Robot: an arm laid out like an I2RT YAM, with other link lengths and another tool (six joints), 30 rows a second.
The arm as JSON. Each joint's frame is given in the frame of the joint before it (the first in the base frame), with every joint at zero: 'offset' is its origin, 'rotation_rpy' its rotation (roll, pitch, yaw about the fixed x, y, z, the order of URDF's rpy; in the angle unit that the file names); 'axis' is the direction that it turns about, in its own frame. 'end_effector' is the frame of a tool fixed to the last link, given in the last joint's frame.
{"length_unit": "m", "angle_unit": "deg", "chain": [
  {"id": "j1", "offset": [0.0, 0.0, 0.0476], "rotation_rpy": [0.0, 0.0, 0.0], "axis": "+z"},
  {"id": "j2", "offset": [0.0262, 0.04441, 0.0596], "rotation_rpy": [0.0, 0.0, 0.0], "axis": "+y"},
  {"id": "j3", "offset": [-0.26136, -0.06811, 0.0], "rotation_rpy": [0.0, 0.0, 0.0], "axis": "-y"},
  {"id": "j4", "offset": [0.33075, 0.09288, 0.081], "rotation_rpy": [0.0, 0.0, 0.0], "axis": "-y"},
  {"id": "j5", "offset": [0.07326, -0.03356, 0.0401], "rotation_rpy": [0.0, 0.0, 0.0], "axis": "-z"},
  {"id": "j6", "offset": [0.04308, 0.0, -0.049], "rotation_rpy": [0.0, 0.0, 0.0], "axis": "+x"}
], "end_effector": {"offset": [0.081, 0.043, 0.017], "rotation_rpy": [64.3, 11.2, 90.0]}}
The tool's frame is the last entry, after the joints.
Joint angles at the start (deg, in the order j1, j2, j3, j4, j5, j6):
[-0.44 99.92 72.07 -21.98 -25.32 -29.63]
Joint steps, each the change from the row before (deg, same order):
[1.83 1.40 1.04 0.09 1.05 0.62]
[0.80 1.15 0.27 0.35 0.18 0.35]
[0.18 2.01 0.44 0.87 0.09 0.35]
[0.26 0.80 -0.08 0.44 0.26 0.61]
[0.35 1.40 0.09 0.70 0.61 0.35]
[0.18 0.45 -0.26 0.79 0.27 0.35]
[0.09 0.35 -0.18 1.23 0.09 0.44]
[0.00 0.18 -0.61 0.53 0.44 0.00]
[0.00 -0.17 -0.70 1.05 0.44 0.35]
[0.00 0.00 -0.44 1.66 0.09 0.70]
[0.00 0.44 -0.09 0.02 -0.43 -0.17]
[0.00 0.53 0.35 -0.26 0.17 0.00]
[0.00 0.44 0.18 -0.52 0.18 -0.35]
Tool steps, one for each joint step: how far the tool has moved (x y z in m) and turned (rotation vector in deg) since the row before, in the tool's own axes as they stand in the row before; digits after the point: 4 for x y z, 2 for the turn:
[0.0091 0.0009 0.0122 0.55 0.81 -0.21]
[0.0052 -0.0040 0.0073 0.35 0.65 0.32]
[-0.0001 -0.0102 0.0082 0.52 0.20 0.66]
[0.0017 -0.0053 0.0042 0.44 -0.05 0.64]
[0.0016 -0.0088 0.0067 0.77 -0.05 0.35]
[0.0009 -0.0037 0.0030 0.09 -0.20 0.11]
[-0.0008 -0.0013 0.0029 -0.47 -0.41 -0.08]
[0.0010 -0.0056 0.0008 0.46 -0.22 0.00]
[-0.0002 -0.0023 0.0004 -0.11 -0.65 -0.14]
[-0.0017 0.0004 0.0018 -0.85 -0.79 -0.11]
[0.0018 -0.0036 0.0010 0.12 0.56 0.29]
[-0.0005 -0.0024 0.0015 0.43 0.03 0.20]
[0.0007 -0.0037 0.0007 0.69 0.29 0.07]

